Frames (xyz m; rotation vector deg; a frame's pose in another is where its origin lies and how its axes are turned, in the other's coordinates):
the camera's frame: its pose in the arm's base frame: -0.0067 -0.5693 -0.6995 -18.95 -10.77 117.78
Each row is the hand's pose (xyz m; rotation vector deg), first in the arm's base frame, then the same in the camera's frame.
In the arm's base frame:
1: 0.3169 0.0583 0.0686 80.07 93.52 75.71
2: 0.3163 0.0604 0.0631 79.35 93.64 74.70
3: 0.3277 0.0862 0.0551 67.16 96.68 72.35
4: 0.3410 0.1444 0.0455 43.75 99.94 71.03
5: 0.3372 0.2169 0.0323 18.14 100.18 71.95
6: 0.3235 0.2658 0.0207 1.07 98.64 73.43
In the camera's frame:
1: 0.2815 -0.7805 0.6326 122.78 -26.02 4.87
2: 0.2845 -0.7795 0.6275 123.04 -25.29 3.77
3: 0.3030 -0.7994 0.6165 121.59 -13.62 -0.58
4: 0.3493 -0.8361 0.6035 114.76 7.51 -5.24
5: 0.4165 -0.8645 0.5925 102.94 28.43 -6.81
6: 0.4674 -0.8736 0.5860 93.10 40.99 -6.16

